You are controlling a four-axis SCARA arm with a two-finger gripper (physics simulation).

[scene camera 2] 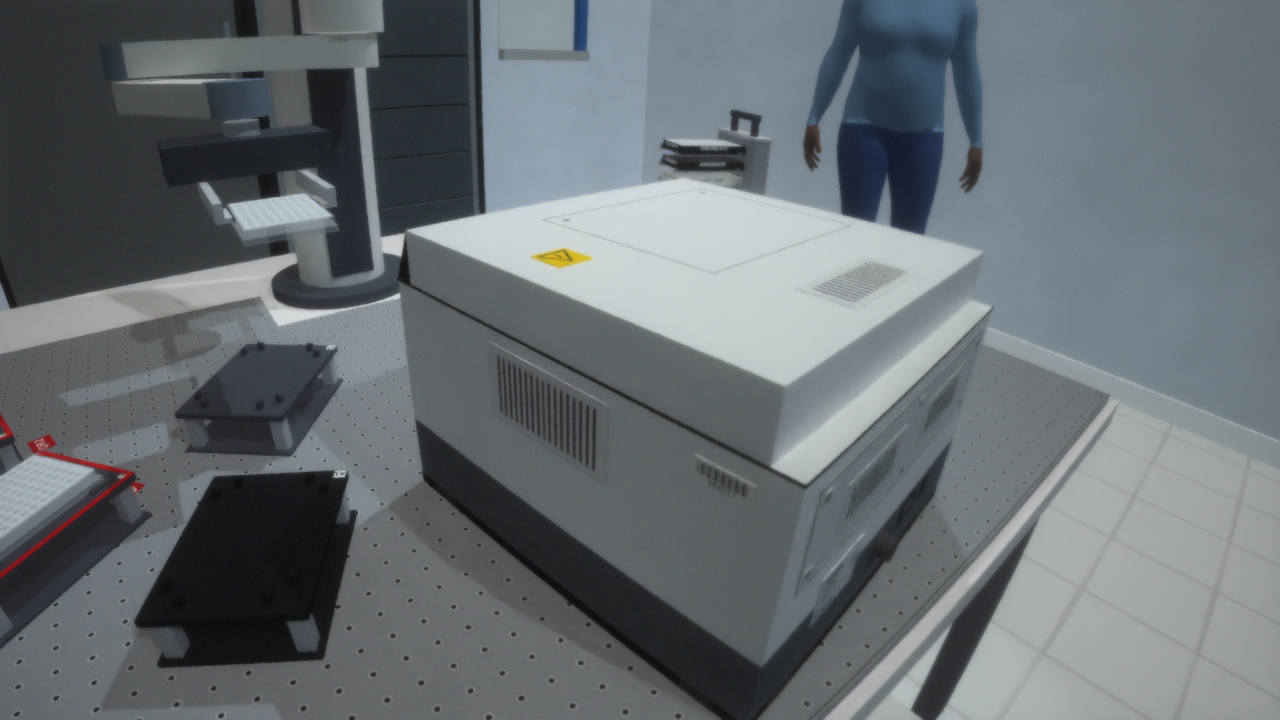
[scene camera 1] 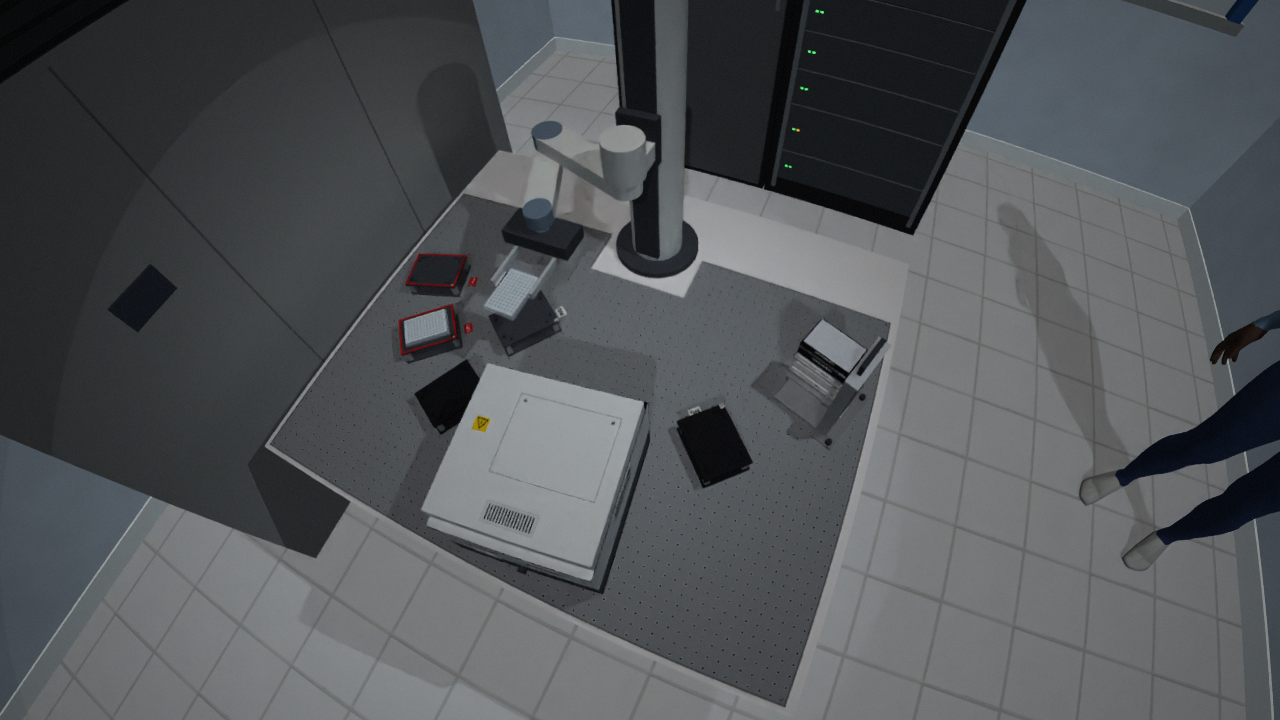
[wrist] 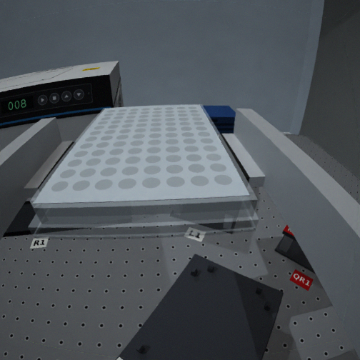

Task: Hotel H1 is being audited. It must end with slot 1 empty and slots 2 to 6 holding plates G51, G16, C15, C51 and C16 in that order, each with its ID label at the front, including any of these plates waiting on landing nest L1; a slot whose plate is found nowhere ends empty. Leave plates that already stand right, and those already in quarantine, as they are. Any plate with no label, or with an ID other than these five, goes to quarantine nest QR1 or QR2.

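Places are measured from the arm's base along level axes (x right, y ahead, z up), in millimetres.
Pixels of known places: gripper, fingertip midpoint: (scene camera 2: 277, 205) (scene camera 1: 511, 289); arm's base, link origin: (scene camera 2: 344, 283) (scene camera 1: 657, 246).
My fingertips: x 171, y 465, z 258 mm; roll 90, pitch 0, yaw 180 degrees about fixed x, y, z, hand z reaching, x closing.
For each thing: its top centre in the pictures, then the offset to it from my fingertips. "pt": a spot on its surface instead.
- white 96-well plate, top centre: (scene camera 2: 277, 209) (scene camera 1: 511, 291) dz -4, dx +1, dy +2 mm
- dark grey nest, top centre: (scene camera 2: 259, 368) (scene camera 1: 522, 315) dz -185, dx +44, dy -43 mm
- Red-rimmed quarantine nest QR1, top centre: (scene camera 1: 435, 268) dz -189, dx +390, dy -97 mm
- red-rimmed QR2, surface spot: (scene camera 1: 402, 344) pt dz -195, dx +323, dy +161 mm
- white plate, top centre: (scene camera 2: 3, 502) (scene camera 1: 425, 325) dz -181, dx +285, dy +91 mm
- black landing nest L1, top centre: (scene camera 2: 249, 526) (scene camera 1: 449, 390) dz -185, dx +107, dy +228 mm
- large white instrument, top centre: (scene camera 2: 712, 235) (scene camera 1: 533, 455) dz +9, dx -254, dy +337 mm
- black nest, top centre: (scene camera 1: 714, 440) dz -191, dx -549, dy +91 mm
My gripper (scene camera 1: 516, 288) (scene camera 2: 273, 205) (wrist: 145, 127) is shut on a white 96-well plate (scene camera 1: 510, 294) (scene camera 2: 277, 214) (wrist: 150, 155), held level in the air near a dark grey nest (scene camera 1: 528, 333) (scene camera 2: 259, 383) (wrist: 210, 310). The plate's near side shows no label in the wrist view. Red-rimmed quarantine nest QR1 (scene camera 1: 437, 271) is empty; red-rimmed QR2 (scene camera 1: 402, 344) holds a white plate (scene camera 1: 426, 328) (scene camera 2: 35, 497). The black landing nest L1 (scene camera 1: 444, 394) (scene camera 2: 250, 546) is empty. Hotel H1 (scene camera 1: 845, 394) (scene camera 2: 756, 159) stands far right with stacked plates; its IDs are unreadable.
A large white instrument (scene camera 1: 546, 447) (scene camera 2: 662, 268) (wrist: 60, 75) stands between L1 and another black nest (scene camera 1: 713, 445). The arm's column (scene camera 1: 671, 134) (scene camera 2: 362, 161) rises behind the table. A tall grey cabinet (scene camera 1: 223, 179) borders the left side. A person (scene camera 2: 908, 89) stands beyond the hotel.
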